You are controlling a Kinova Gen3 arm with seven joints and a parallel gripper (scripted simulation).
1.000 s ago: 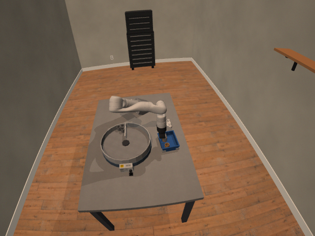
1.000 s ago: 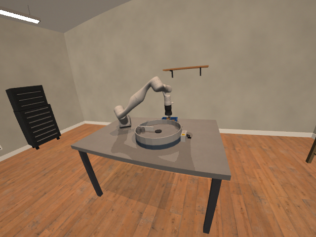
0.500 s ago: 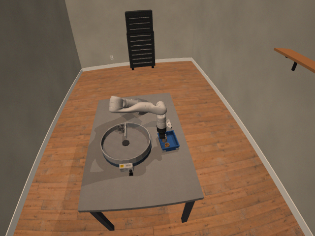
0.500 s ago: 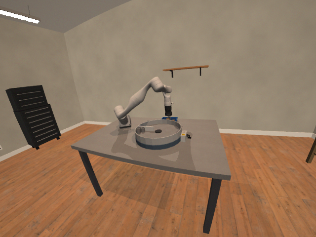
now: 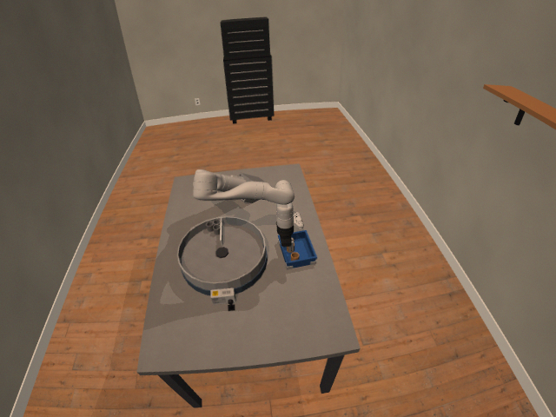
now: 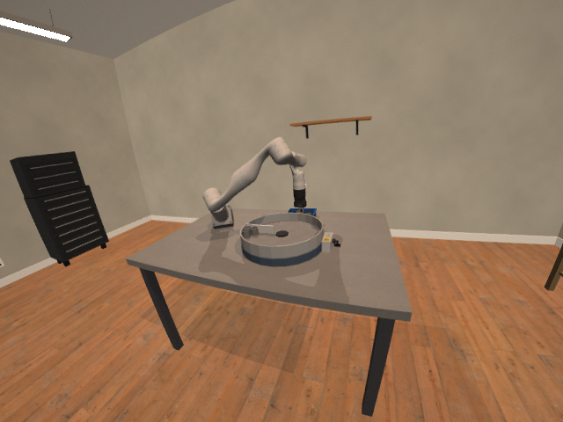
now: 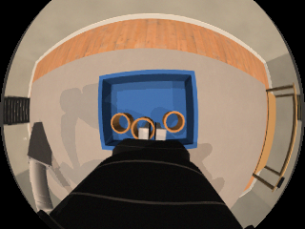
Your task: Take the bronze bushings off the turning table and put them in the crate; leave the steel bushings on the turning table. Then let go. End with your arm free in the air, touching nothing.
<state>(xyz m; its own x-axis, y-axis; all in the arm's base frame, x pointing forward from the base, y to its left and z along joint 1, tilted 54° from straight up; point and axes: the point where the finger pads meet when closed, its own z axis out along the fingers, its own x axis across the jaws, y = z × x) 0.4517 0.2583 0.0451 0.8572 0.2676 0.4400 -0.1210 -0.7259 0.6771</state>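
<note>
The blue crate lies 10 mm behind my hand, 30 mm to the left of it and 40 mm below it. The rest, counted from my hand: round turning table (60 mm behind, 320 mm to the right, 10 mm below).
</note>
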